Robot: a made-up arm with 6 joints.
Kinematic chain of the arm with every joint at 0, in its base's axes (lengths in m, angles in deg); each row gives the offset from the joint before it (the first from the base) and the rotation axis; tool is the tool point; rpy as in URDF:
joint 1: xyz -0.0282 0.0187 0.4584 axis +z
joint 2: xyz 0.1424 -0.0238 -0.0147 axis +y
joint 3: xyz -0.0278 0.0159 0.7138 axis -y
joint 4: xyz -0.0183 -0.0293 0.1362 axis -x
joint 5: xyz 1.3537 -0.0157 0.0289 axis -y
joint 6: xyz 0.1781 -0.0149 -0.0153 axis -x
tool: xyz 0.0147 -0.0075 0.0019 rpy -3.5 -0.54 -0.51
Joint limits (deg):
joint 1: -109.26..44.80
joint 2: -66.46..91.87
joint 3: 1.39..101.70
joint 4: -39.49..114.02
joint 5: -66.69..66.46
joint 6: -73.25..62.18
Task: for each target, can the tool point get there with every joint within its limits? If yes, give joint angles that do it. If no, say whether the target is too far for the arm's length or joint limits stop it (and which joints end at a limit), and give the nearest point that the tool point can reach.
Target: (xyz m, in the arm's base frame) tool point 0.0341 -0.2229 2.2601
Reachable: yes | joints -50.78 -49.28 10.59 53.50 -20.26 -50.52
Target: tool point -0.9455 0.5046 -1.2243
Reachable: no: joint limits stop it (at a limit: joint 1, joint 2, joint 3, joint 5) | nearest point -0.4466 -0.7465 -0.9450 | short by 1.376 m
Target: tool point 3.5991 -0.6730 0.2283
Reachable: no: too far | nearest point 2.3228 -0.4296 0.3290 | short by 1.303 m
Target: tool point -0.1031 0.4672 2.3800
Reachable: yes | joints -92.87 -47.86 41.88 14.00 -36.64 -57.02
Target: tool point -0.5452 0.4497 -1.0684
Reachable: no: joint limits stop it (at a limit: joint 1, joint 2, joint 3, joint 4, joint 5, joint 6) | nearest point 0.5413 0.6348 -0.9432 | short by 1.109 m
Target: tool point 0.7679 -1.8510 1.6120
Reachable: yes | joints -64.83 47.02 67.04 4.68 -1.30 -24.45
